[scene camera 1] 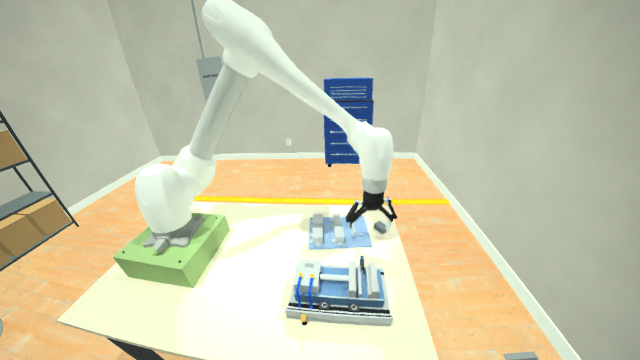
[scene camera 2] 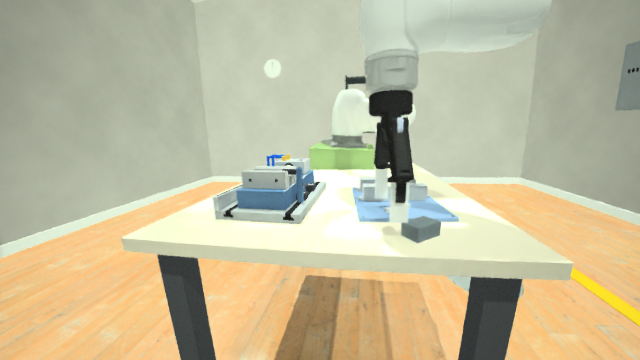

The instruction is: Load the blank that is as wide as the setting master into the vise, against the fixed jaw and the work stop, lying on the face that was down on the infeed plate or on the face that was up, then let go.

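Places are measured from the arm's base along level axes (x ahead, y left, z up), in metres.
Pixels of known places: gripper, fingertip midpoint: (scene camera 1: 369,232) (scene camera 2: 388,207); arm's base, link origin: (scene camera 1: 176,231) (scene camera 2: 346,145).
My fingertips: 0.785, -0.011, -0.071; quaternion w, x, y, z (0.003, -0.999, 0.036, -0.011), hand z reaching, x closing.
Ahead of a thing's pixels: the offset from my fingertips to its middle, as dx, dy, dz. "*": to the spot under its first point.
Several light grey blanks {-0.215, +0.013, -0.003} (scene camera 1: 318,235) {-0.123, +0.096, -0.003} (scene camera 2: 418,192) lie on the blue infeed plate (scene camera 1: 325,245) (scene camera 2: 370,216); the gripper partly hides them in the scene camera 2 view. A dark grey block {+0.064, +0.037, -0.016} (scene camera 1: 380,227) (scene camera 2: 421,229), which looks like the setting master, lies on the table beside the plate. My gripper (scene camera 1: 371,228) (scene camera 2: 390,207) is wide open and empty, low above the plate's end near the dark block. The vise {-0.167, -0.234, +0.021} (scene camera 1: 340,301) (scene camera 2: 266,198) has an outer jaw (scene camera 1: 373,281) (scene camera 2: 265,180) and an inner jaw (scene camera 1: 352,281), with a dark upright stop {-0.088, -0.198, +0.061} (scene camera 1: 362,263) behind their gap.
The vise stands on a grey base (scene camera 1: 340,317) (scene camera 2: 256,215), with blue hoses {* -0.288, -0.277, +0.072} (scene camera 1: 298,292) at one end. The green robot pedestal (scene camera 1: 160,267) (scene camera 2: 341,157) stands at the table's far end from the vise. The table edge (scene camera 2: 345,264) runs close to the dark block.
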